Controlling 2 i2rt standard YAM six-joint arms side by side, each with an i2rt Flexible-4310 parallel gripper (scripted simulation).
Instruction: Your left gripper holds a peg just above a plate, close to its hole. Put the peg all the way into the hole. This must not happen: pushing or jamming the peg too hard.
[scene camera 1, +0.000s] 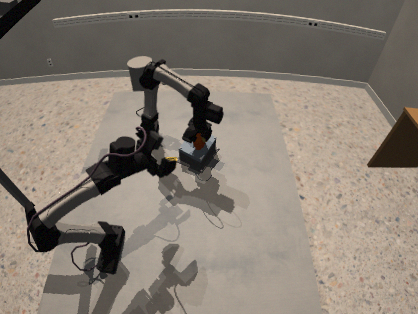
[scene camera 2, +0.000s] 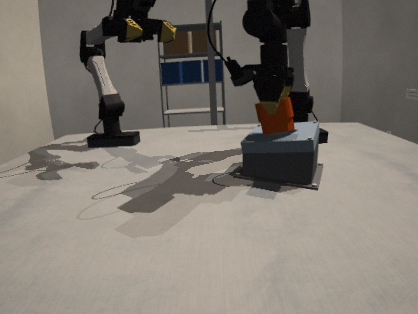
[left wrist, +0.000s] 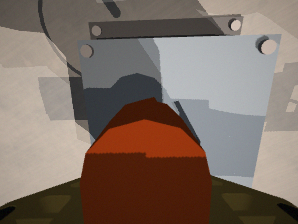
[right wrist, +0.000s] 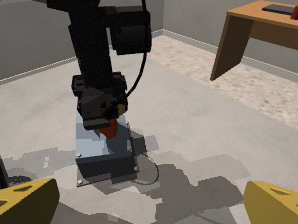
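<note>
Light blue plate (scene camera 2: 256, 142) visible. Orange peg (scene camera 2: 282, 121) visible; the left wrist view also shows the peg (left wrist: 146, 157). My right gripper (scene camera 2: 158, 33) appears in the right wrist view as well, as does my left gripper: right gripper (right wrist: 150, 188), left gripper (right wrist: 106, 117). Further sightings of my left gripper (scene camera 2: 274, 112) include the left wrist view, left gripper (left wrist: 147, 181).
</note>
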